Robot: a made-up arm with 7 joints. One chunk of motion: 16 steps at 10 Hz.
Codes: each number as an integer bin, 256 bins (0 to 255) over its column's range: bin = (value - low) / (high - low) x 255, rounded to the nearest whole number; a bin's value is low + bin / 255 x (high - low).
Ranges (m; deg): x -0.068..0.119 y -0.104..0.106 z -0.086..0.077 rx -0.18..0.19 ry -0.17..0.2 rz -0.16..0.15
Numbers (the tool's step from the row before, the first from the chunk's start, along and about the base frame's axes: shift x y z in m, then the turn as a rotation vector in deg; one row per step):
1: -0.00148 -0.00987 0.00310 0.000 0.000 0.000
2: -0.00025 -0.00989 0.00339 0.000 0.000 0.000
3: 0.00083 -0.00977 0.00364 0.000 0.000 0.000
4: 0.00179 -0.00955 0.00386 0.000 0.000 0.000
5: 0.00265 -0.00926 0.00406 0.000 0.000 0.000
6: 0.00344 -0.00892 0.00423 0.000 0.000 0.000
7: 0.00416 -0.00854 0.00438 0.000 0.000 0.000
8: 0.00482 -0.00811 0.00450 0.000 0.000 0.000
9: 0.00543 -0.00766 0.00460 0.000 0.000 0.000
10: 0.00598 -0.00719 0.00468 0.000 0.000 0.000
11: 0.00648 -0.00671 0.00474 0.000 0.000 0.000
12: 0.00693 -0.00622 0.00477 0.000 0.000 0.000
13: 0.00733 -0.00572 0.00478 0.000 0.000 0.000
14: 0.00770 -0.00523 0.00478 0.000 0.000 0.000
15: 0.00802 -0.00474 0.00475 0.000 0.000 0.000
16: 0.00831 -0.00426 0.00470 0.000 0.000 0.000
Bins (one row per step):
1: 91 114 139 124 117 132
2: 92 114 140 124 117 132
3: 94 114 140 124 117 132
4: 95 115 141 124 117 132
5: 96 115 141 124 117 132
6: 97 115 141 124 117 132
7: 98 116 141 124 117 132
8: 99 116 142 124 117 132
9: 100 117 142 124 117 132
10: 101 118 142 124 117 132
11: 102 118 142 124 117 132
12: 102 119 142 124 117 132
13: 103 119 142 124 117 132
14: 103 120 142 124 117 132
15: 104 121 142 124 117 132
16: 104 121 142 124 117 132

